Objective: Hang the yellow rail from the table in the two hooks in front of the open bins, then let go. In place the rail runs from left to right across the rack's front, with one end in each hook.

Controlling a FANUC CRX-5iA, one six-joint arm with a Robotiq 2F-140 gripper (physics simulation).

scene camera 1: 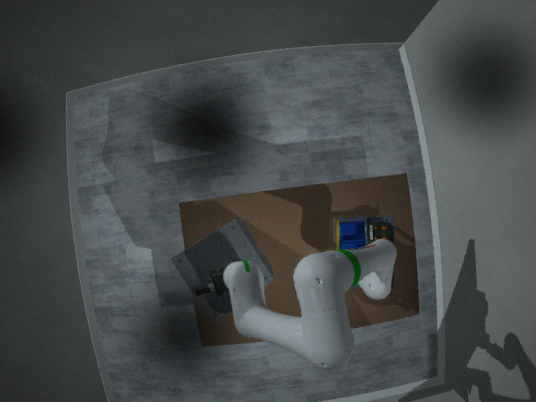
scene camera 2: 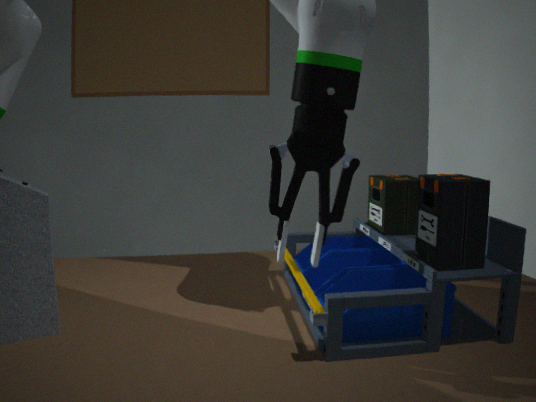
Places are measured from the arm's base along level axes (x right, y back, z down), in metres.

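Pixels of known places: gripper, between the fingertips: (scene camera 2: 296, 262).
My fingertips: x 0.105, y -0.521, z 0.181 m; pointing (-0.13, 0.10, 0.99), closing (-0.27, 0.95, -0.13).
Note:
Ahead of a thing's pixels: the offset from my fingertips to its top centre. "spot": to the spot under its first point. Level surfaces: height alone.
The yellow rail {dx -0.015, dy -0.008, dz +0.018 m} (scene camera 1: 338, 235) (scene camera 2: 303, 282) runs along the front of the grey rack (scene camera 2: 380, 298), before the open blue bins (scene camera 1: 352, 234) (scene camera 2: 372, 278). Its near end sits at the near hook {spot: dx +0.172, dy +0.046, dz +0.022 m} (scene camera 2: 318, 318) in the scene camera 2 view. Its far end is by the far hook {dx -0.191, dy -0.040, dz +0.013 m} (scene camera 2: 276, 245), which is partly behind a finger, so the seating there is hard to tell. My gripper (scene camera 2: 298, 263) is open and empty, pointing down over the far part of the rail, one fingertip on the outer side and the other over the bins. In the scene camera 1 view the arm hides the gripper.
A green box {dx -0.075, dy -0.229, dz -0.116 m} (scene camera 2: 392, 205) and a dark box {dx +0.148, dy -0.169, dz -0.141 m} (scene camera 2: 452, 222) stand on the rack's upper shelf, behind the bins. The grey pedestal (scene camera 1: 235, 240) (scene camera 2: 25, 265) of the arm stands at the left on the brown surface {dz +0.083 m} (scene camera 1: 280, 220) (scene camera 2: 150, 350).

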